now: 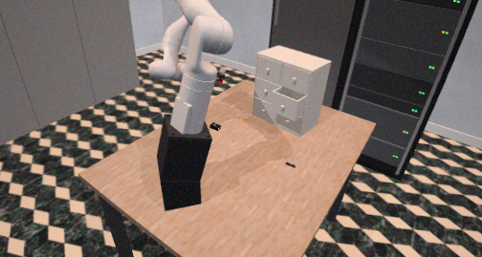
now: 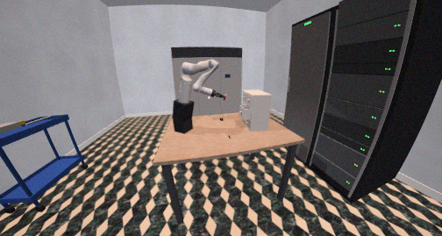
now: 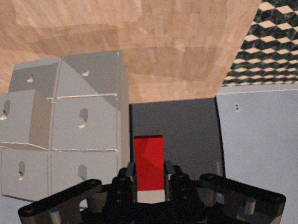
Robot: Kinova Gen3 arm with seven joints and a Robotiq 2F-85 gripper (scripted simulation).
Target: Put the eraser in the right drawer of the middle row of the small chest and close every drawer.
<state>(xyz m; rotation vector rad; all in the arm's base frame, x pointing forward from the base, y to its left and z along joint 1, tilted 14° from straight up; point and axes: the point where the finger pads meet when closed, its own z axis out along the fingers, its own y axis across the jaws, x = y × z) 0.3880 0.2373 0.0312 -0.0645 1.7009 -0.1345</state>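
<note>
Right now the eraser is 10 mm ahead of my hand. Also, from my hand: thin dark object (420 mm to the right, 260 mm below, 20 mm behind).
</note>
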